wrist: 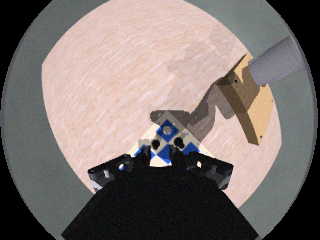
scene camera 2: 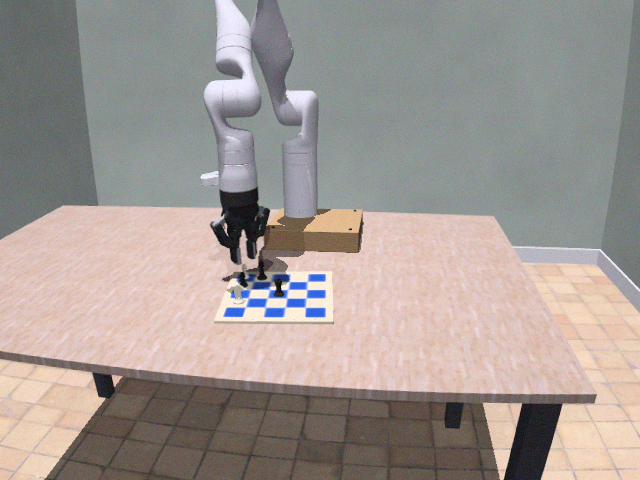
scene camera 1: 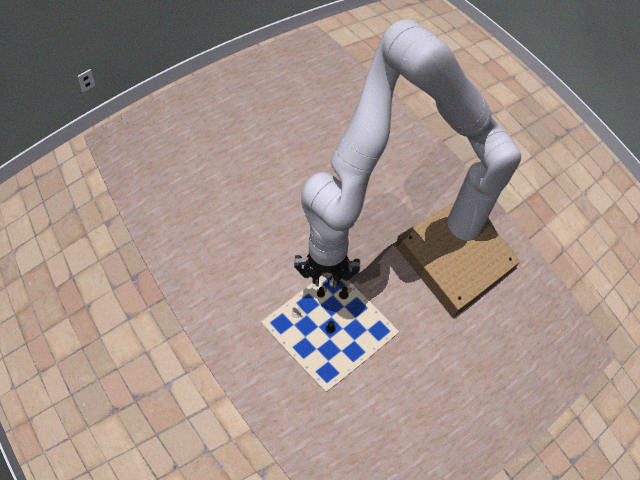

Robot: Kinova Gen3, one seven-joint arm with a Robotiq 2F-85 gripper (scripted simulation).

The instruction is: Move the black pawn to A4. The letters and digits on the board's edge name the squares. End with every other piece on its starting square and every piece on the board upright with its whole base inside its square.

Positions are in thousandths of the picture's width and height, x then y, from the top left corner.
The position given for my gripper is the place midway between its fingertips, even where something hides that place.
Scene:
my gripper: wrist 502, 627; scene camera 2 382, 545; scene camera 1 510, 591
chessboard: wrist 502, 656; scene camera 2 482, 618; scene camera 1 565, 686

